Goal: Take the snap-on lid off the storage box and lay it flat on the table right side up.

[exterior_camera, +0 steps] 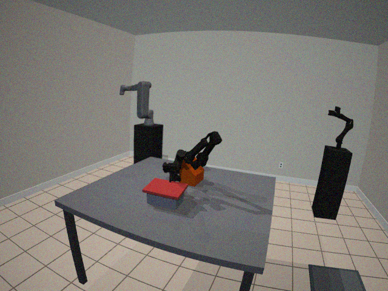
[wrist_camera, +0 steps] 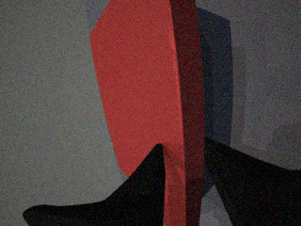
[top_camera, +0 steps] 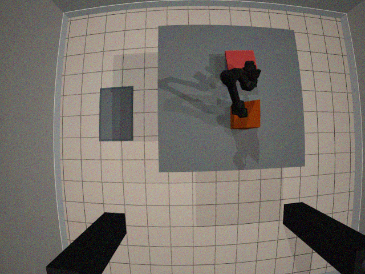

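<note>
Now: the red lid 8 cm ahead of my gripper tip. The rest, counted from my gripper tip: grey-blue storage box: 8 cm ahead, 6 cm below.
</note>
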